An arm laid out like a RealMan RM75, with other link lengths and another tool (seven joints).
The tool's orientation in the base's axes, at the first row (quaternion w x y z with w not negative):
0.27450 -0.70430 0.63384 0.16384
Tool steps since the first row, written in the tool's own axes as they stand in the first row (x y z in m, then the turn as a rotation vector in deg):
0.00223 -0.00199 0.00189 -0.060 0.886 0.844
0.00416 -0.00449 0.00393 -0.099 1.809 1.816
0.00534 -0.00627 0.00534 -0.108 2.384 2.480
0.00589 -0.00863 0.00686 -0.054 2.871 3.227
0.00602 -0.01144 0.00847 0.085 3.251 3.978
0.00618 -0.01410 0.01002 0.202 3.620 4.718
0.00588 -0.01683 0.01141 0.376 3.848 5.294
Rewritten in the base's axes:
0.00250 -0.00058 -0.00244 -0.780 0.509 -0.795
0.00547 -0.00080 -0.00473 -1.579 1.076 -1.711
0.00755 -0.00083 -0.00622 -2.068 1.452 -2.337
0.01013 -0.00026 -0.00732 -2.451 1.830 -3.050
0.01310 0.00072 -0.00818 -2.717 2.147 -3.796
0.01591 0.00164 -0.00903 -2.976 2.476 -4.518
0.01872 0.00283 -0.00947 -3.108 2.669 -5.118

